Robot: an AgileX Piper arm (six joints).
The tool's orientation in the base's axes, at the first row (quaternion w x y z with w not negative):
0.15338, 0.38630, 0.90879, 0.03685
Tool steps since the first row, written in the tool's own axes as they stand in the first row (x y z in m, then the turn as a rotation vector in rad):
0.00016, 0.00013, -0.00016, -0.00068, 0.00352, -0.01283
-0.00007, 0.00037, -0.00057, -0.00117, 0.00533, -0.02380
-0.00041, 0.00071, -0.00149, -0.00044, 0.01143, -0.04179
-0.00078, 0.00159, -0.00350, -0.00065, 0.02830, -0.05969
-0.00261, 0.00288, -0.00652, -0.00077, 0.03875, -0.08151
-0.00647, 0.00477, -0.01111, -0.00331, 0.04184, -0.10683
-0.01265, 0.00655, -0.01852, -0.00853, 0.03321, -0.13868
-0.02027, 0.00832, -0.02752, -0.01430, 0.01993, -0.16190
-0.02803, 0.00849, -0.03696, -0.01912, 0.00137, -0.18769
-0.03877, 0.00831, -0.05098, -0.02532, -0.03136, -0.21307
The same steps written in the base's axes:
-0.00006, 0.00021, 0.00014, -0.00107, 0.00264, 0.01301
0.00013, 0.00024, 0.00063, -0.00286, 0.00412, 0.02390
0.00030, 0.00028, 0.00165, -0.00466, 0.00983, 0.04194
0.00053, 0.00073, 0.00382, 0.00164, 0.02239, 0.06213
0.00169, 0.00049, 0.00738, 0.00223, 0.03073, 0.08483
0.00412, -0.00071, 0.01306, -0.00175, 0.03238, 0.11010
0.00711, -0.00349, 0.02198, -0.01408, 0.02427, 0.14007
0.01056, -0.00723, 0.03277, -0.02662, 0.01207, 0.16112
0.01285, -0.01216, 0.04371, -0.04421, -0.00301, 0.18339
0.01545, -0.01923, 0.05969, -0.07056, -0.02900, 0.20299

